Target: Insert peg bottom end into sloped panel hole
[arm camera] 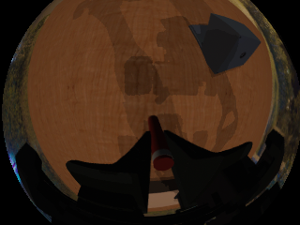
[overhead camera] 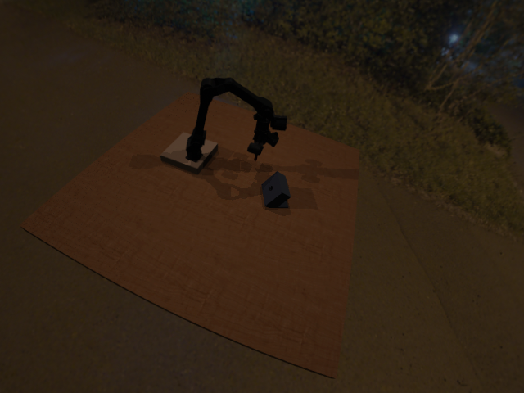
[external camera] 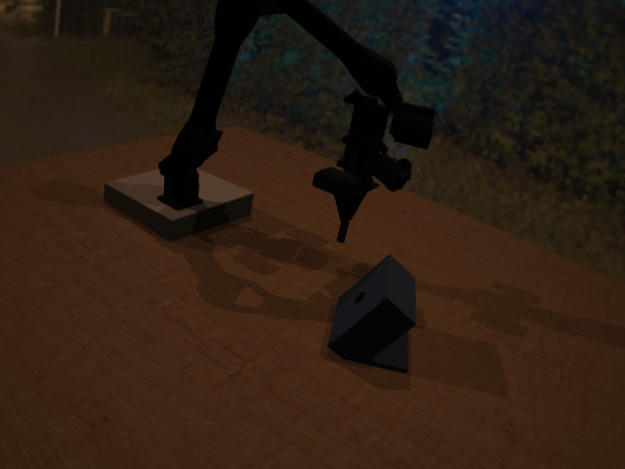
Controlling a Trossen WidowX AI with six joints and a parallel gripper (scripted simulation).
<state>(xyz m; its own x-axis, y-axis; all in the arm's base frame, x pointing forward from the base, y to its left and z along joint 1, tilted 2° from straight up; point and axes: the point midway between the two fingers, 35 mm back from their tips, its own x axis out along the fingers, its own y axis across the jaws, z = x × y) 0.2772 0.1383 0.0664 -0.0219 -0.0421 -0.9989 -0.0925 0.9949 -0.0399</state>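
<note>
The panel lies 16 cm ahead of my gripper tip, 15 cm to the right of it and 4 cm below it. Also, from my gripper tip: peg 2 cm above.
</note>
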